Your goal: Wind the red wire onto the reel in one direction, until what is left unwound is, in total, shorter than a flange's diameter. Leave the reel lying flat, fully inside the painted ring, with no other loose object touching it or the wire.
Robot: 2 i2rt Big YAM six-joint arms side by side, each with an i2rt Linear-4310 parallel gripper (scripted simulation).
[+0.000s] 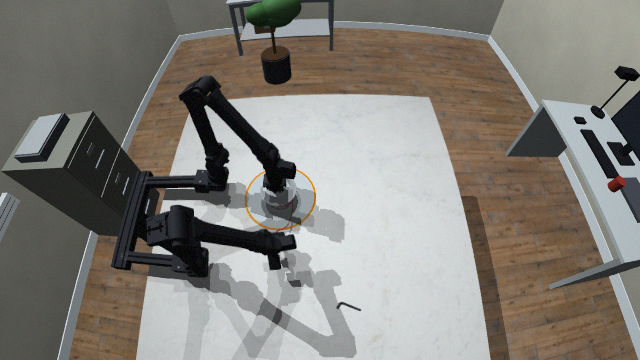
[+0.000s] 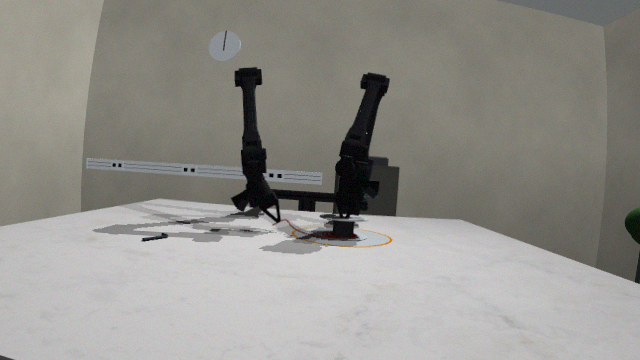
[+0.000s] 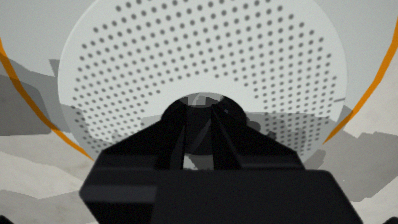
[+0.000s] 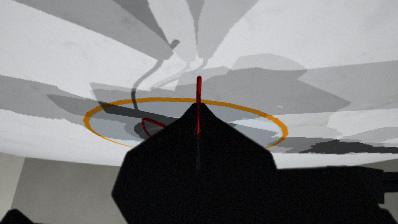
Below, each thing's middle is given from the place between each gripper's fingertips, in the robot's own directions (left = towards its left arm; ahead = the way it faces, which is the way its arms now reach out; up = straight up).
Now: the reel [image 3: 286,76] 2 cm below my left hand.
Right now the reel is 2 cm behind my right hand, 22 cm to the left of it and 1 cm below it.
